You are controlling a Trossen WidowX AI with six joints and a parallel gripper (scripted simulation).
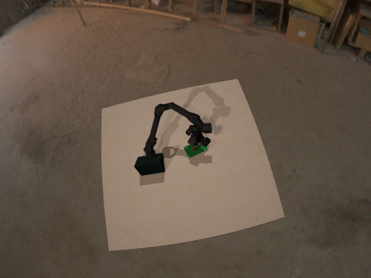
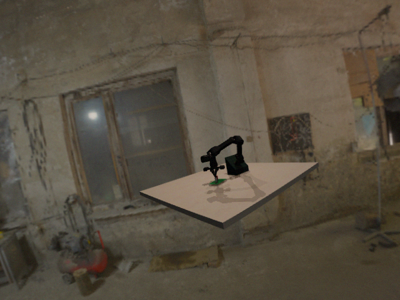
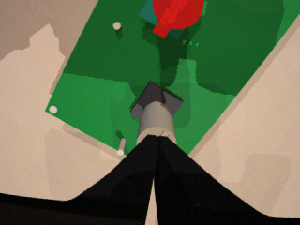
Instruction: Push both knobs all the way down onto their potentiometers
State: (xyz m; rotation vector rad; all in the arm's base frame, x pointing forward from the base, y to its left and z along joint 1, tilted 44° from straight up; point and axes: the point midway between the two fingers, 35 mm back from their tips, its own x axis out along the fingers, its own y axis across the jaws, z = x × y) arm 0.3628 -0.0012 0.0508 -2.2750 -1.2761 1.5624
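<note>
The grey knob is 1 cm below my gripper tip. Round my gripper tip: red knob: 5 cm behind, 3 cm to the right, 1 cm below.
</note>
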